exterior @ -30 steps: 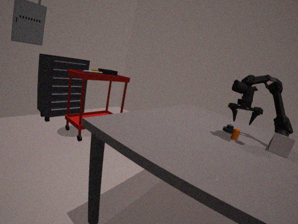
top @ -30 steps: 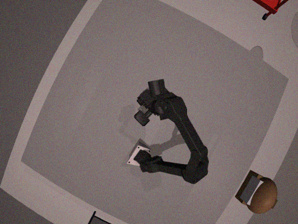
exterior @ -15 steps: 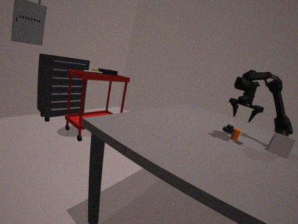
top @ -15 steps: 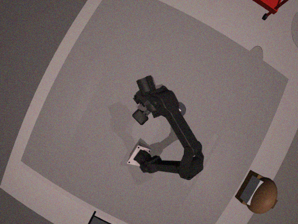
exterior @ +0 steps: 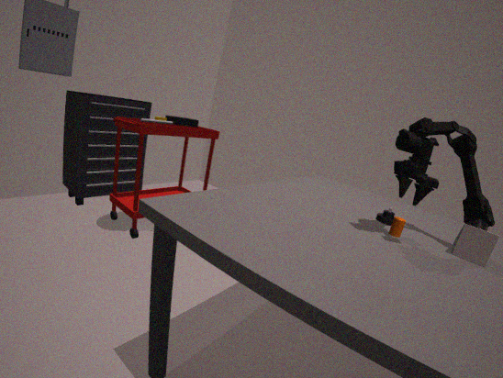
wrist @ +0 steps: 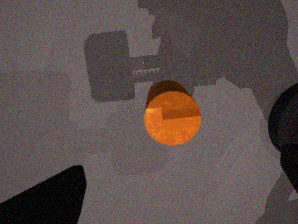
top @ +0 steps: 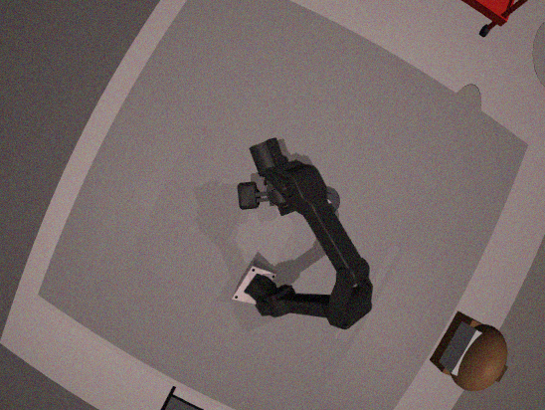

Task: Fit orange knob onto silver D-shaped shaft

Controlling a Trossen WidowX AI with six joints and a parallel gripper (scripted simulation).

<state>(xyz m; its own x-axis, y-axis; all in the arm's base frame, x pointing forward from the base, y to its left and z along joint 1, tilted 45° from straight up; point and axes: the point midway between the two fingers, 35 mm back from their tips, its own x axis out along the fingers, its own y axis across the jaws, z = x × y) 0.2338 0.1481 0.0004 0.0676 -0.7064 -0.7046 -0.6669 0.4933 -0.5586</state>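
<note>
The orange knob lies 8 cm below my gripper tip. From my gripper tip the other things lie so: dark round pedestal: 7 cm ahead, 13 cm to the right, 9 cm below.
</note>
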